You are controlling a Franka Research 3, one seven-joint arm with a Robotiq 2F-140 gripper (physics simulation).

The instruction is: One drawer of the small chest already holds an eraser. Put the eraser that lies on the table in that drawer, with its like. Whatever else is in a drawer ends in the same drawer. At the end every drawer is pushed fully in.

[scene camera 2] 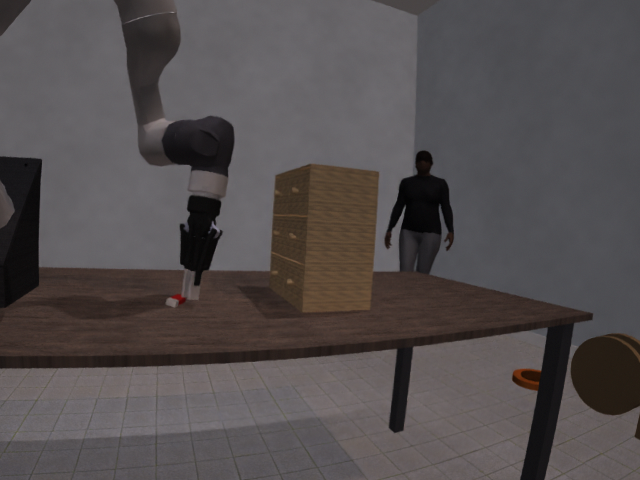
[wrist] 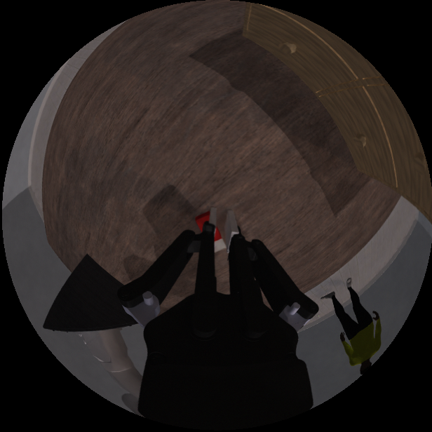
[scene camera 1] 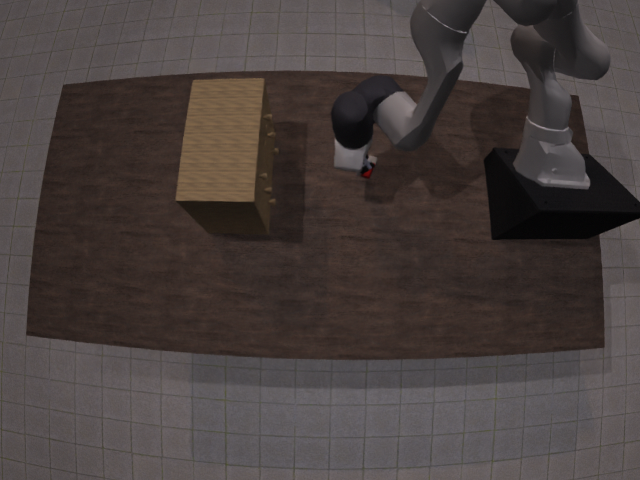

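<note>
The red eraser with a white end (scene camera 1: 367, 172) (scene camera 2: 175, 300) (wrist: 216, 235) lies on the table (scene camera 1: 413, 289) (scene camera 2: 124, 338) (wrist: 150, 120), beside and partly behind the fingertips. My gripper (scene camera 1: 366, 164) (scene camera 2: 191, 295) (wrist: 220, 217) points down low over the table and is nearly closed. A narrow gap shows between its pads in the wrist view, and one finger crosses in front of the eraser's red part. Exact contact is hard to tell. The small wooden chest (scene camera 1: 222, 139) (scene camera 2: 338, 237) (wrist: 320, 65) stands with its knobbed drawers facing the gripper's side. Its drawers look pushed in; their contents are hidden.
The black arm base (scene camera 1: 563, 222) (scene camera 2: 20, 232) (wrist: 90, 300) stands at the other end of the table from the chest. A person in black (scene camera 2: 423, 204) stands beyond the table. A person in a yellow top (wrist: 364, 345) shows in the wrist view.
</note>
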